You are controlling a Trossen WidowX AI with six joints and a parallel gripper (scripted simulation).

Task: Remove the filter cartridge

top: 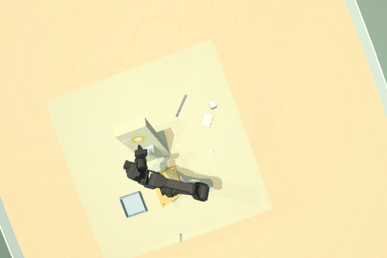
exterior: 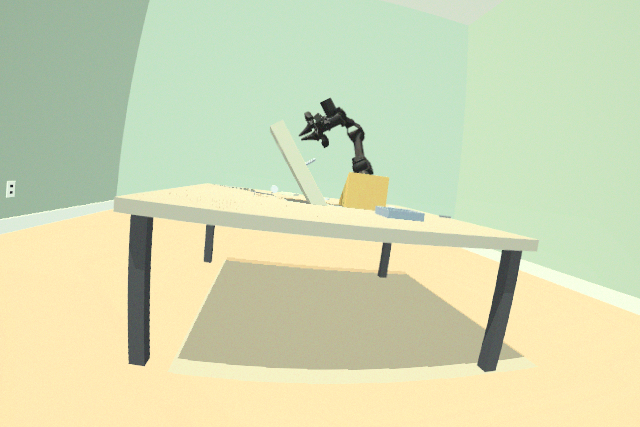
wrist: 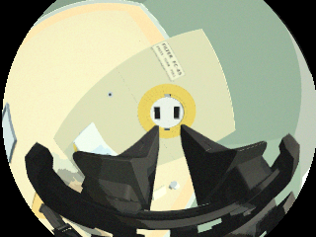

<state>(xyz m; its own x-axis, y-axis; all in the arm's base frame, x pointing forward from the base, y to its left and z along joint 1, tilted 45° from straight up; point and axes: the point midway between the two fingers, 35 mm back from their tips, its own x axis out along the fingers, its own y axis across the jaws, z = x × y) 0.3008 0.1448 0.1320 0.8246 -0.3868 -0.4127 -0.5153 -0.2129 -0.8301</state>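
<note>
The round filter cartridge lies 50 mm ahead of my gripper tip and 30 mm below it. Round my gripper tip: cream tile (420 mm to the right, 280 mm below); then service panel (110 mm below); then blue-grey tray (410 mm behind, 270 mm to the left, 280 mm below).
</note>
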